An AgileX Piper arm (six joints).
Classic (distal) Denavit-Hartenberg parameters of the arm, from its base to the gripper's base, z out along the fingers. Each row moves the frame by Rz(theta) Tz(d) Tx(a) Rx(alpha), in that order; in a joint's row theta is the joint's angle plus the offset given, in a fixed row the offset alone. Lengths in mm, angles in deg.
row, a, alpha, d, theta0
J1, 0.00, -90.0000, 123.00, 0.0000
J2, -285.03, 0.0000, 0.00, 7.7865
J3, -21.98, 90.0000, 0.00, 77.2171
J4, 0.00, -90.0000, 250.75, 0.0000
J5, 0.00, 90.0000, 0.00, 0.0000
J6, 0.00, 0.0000, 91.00, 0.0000
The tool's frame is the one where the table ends.
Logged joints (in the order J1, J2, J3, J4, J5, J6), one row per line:
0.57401 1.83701 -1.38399 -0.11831 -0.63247 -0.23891
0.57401 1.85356 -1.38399 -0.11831 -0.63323 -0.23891
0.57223 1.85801 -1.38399 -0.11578 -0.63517 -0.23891
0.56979 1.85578 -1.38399 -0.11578 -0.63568 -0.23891
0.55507 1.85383 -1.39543 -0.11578 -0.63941 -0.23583
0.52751 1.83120 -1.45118 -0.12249 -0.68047 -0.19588
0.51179 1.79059 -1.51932 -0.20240 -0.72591 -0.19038
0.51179 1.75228 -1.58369 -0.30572 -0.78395 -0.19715
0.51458 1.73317 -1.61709 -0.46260 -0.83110 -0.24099
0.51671 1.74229 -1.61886 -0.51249 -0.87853 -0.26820
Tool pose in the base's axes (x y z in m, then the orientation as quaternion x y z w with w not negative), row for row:
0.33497 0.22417 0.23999 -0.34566 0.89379 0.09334 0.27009
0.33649 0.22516 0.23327 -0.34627 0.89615 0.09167 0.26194
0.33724 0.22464 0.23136 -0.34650 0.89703 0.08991 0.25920
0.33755 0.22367 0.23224 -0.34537 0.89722 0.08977 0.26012
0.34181 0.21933 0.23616 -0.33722 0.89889 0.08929 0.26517
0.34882 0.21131 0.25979 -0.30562 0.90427 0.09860 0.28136
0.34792 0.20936 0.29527 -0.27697 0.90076 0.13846 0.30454
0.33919 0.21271 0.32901 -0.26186 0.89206 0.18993 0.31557
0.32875 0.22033 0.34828 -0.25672 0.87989 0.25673 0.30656
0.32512 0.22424 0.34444 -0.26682 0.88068 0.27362 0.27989
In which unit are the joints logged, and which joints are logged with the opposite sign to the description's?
The joints are logged in radians. Opposite sign: J4, J5.
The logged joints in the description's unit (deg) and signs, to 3 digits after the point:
32.888 105.253 -79.297 6.779 36.238 -13.689
32.888 106.201 -79.297 6.779 36.281 -13.689
32.786 106.456 -79.297 6.634 36.393 -13.689
32.647 106.328 -79.297 6.634 36.422 -13.689
31.803 106.217 -79.952 6.634 36.635 -13.512
30.224 104.920 -83.146 7.018 38.988 -11.223
29.323 102.593 -87.051 11.597 41.592 -10.908
29.323 100.398 -90.739 17.516 44.917 -11.296
29.483 99.303 -92.652 26.505 47.619 -13.808
29.605 99.826 -92.754 29.364 50.336 -15.367

